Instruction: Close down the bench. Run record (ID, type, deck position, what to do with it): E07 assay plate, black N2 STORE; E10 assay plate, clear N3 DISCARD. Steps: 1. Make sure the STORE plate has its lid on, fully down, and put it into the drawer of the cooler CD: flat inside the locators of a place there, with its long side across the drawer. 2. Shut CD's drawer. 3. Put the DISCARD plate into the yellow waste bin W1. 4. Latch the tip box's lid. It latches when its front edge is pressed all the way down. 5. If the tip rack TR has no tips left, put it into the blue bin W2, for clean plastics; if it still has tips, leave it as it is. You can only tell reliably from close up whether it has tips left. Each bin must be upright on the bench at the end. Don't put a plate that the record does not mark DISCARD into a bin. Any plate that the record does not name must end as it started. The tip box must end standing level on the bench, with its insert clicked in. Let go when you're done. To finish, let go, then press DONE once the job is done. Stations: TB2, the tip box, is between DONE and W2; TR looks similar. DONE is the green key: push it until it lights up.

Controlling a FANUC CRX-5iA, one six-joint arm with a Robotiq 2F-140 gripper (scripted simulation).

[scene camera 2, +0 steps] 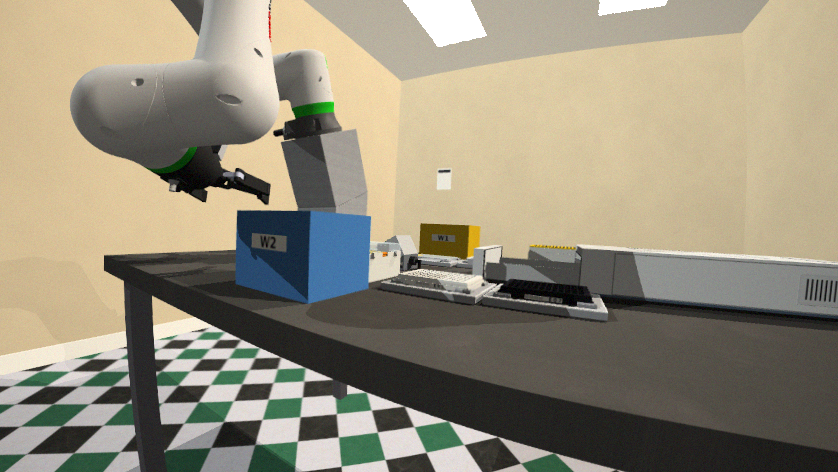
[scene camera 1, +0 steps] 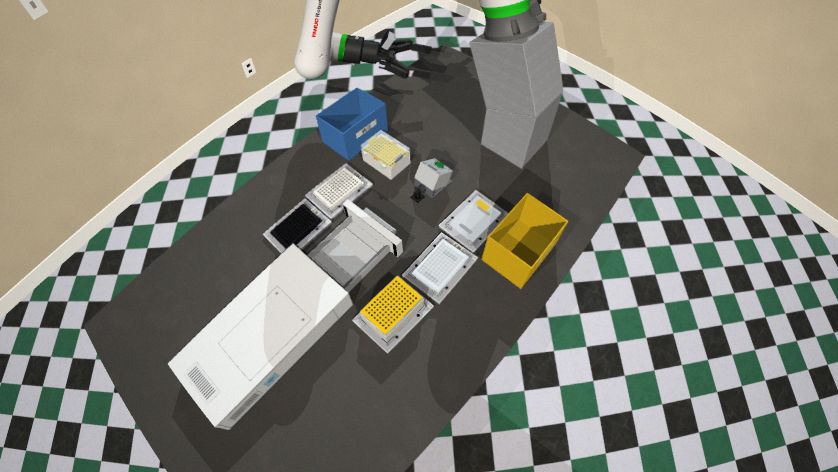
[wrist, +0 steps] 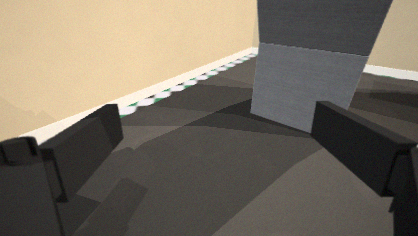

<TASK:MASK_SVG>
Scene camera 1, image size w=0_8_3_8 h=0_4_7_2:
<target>gripper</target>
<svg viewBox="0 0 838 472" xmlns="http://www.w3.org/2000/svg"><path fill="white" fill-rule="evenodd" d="M432 47L416 44L410 39L394 40L388 50L382 51L379 50L380 42L365 40L361 62L372 64L379 62L378 68L387 70L403 79L406 79L408 76L429 79L431 71L408 68L398 61L395 55L407 50L430 54Z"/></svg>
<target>blue bin W2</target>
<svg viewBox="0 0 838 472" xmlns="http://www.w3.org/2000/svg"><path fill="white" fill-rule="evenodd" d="M358 87L316 115L322 142L348 161L360 153L361 145L378 131L388 131L386 104Z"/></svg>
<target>cooler CD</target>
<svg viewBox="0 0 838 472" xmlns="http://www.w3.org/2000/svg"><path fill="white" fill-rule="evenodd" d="M396 229L368 208L361 210L351 201L345 201L343 208L347 219L306 256L299 248L292 244L168 363L184 388L214 427L230 430L353 306L348 293L389 252L392 252L397 257L403 253L402 240L394 235Z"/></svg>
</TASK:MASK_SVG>
